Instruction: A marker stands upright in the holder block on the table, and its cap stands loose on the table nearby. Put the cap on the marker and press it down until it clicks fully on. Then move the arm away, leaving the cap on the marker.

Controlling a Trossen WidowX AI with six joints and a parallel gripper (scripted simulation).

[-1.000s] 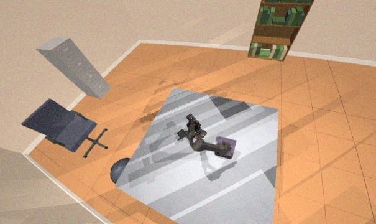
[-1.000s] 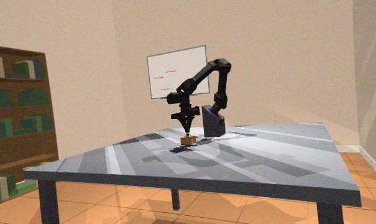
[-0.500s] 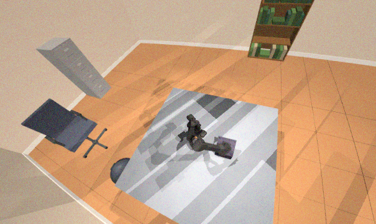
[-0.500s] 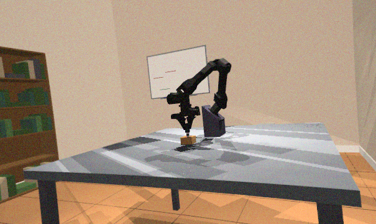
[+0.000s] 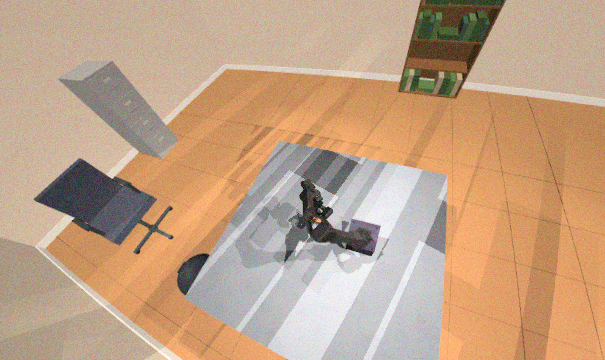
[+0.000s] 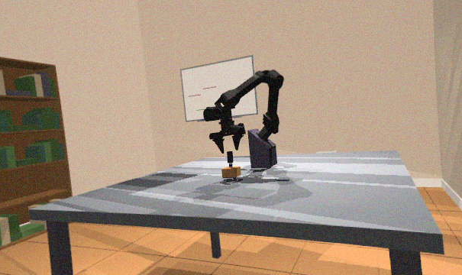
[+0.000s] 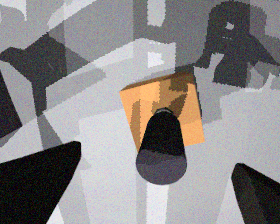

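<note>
Now: gripper tip 2 cm above the dark cap. Also, from my gripper tip: holder block 10 cm below.
</note>
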